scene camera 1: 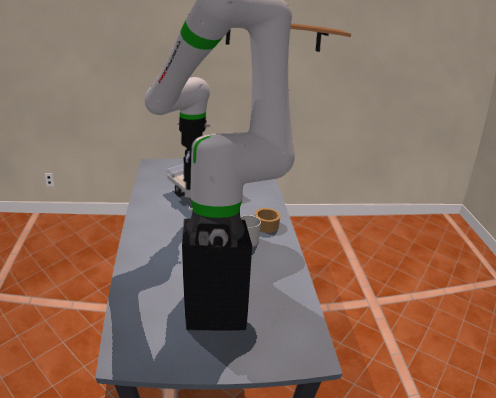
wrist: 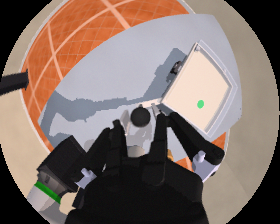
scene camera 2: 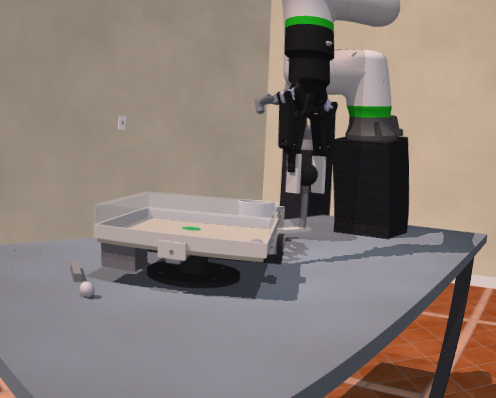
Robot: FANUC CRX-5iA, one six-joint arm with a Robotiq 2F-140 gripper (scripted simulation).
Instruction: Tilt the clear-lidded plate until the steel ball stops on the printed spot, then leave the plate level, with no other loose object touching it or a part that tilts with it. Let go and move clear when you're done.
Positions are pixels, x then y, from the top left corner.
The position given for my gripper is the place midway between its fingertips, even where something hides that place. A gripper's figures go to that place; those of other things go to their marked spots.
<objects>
My gripper (wrist: 140,111): 0.21 m from the lens. A clear-lidded plate (wrist: 202,92): 0.27 m from the lens.
</objects>
